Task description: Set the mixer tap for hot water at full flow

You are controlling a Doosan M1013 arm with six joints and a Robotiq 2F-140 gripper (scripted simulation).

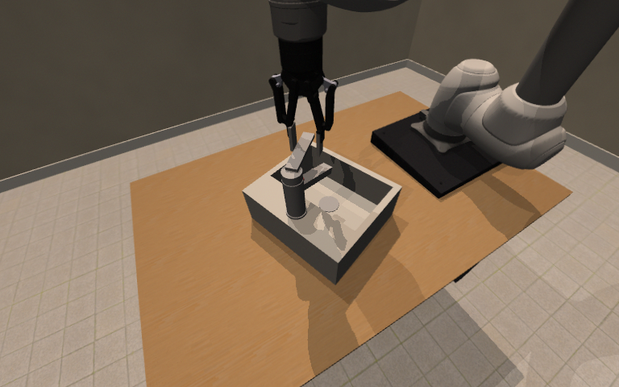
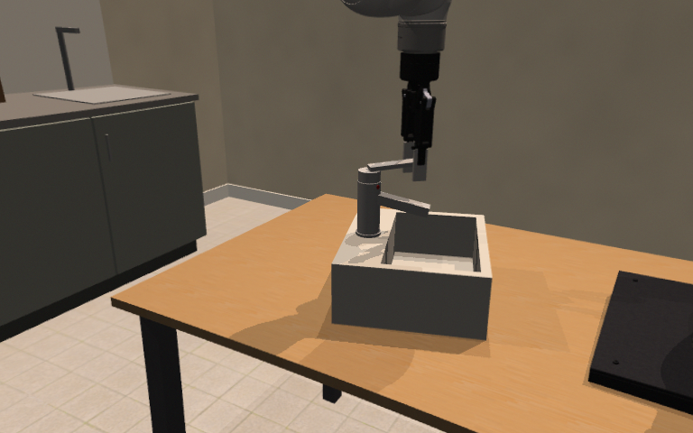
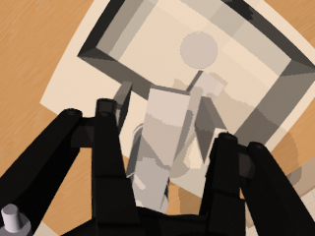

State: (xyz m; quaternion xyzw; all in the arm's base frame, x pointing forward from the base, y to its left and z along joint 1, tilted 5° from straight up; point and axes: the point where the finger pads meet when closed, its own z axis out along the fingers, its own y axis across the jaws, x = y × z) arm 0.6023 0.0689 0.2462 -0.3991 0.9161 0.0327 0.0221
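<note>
My hand is 30 mm to the right of the flat lever and 30 mm short of it. From my hand the other things lie so: grey mixer tap 50 mm to the left, 50 mm below, 50 mm ahead; square sink basin 240 mm below, 40 mm behind, 20 mm to the left.
</note>
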